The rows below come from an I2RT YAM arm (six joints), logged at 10 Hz.
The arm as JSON. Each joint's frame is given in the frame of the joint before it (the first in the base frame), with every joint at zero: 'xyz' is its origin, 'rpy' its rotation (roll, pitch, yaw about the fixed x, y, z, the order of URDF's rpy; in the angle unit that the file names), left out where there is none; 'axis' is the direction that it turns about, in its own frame. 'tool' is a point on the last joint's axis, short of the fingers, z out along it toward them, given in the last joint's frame.
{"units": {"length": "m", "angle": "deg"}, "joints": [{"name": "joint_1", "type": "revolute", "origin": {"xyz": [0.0, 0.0, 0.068], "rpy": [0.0, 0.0, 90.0]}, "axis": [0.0, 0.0, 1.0]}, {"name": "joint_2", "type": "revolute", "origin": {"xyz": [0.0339, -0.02, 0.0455], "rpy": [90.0, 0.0, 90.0]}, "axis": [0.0, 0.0, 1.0]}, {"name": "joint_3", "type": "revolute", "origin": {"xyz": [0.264, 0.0, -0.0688], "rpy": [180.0, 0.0, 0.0]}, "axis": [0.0, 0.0, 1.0]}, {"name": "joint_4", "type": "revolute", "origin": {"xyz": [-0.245, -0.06, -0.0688], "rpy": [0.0, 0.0, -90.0]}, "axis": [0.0, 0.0, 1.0]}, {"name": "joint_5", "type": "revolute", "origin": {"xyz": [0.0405, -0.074, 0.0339], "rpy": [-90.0, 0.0, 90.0]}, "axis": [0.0, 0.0, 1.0]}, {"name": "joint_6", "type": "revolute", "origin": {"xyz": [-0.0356, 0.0, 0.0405], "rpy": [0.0, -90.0, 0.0]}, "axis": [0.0, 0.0, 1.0]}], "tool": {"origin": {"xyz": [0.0, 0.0, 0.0]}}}
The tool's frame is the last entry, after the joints.
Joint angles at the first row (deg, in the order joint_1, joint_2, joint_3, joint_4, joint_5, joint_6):
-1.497 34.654 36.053 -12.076 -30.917 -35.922
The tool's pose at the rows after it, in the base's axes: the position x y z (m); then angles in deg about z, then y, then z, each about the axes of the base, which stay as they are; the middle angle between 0 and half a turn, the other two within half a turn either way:
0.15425 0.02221 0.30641 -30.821 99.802 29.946
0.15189 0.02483 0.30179 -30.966 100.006 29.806
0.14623 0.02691 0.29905 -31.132 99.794 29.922
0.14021 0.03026 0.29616 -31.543 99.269 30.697
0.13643 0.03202 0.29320 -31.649 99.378 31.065
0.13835 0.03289 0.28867 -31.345 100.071 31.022
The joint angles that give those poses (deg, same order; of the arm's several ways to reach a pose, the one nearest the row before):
2.173 35.835 35.506 -10.720 -27.334 -35.944
3.488 34.917 34.370 -10.588 -25.888 -35.878
4.645 33.101 33.407 -11.114 -24.883 -35.724
6.392 31.158 32.294 -11.289 -23.967 -35.703
7.444 29.932 31.551 -11.837 -23.286 -35.725
7.794 30.349 30.828 -11.418 -22.849 -35.637

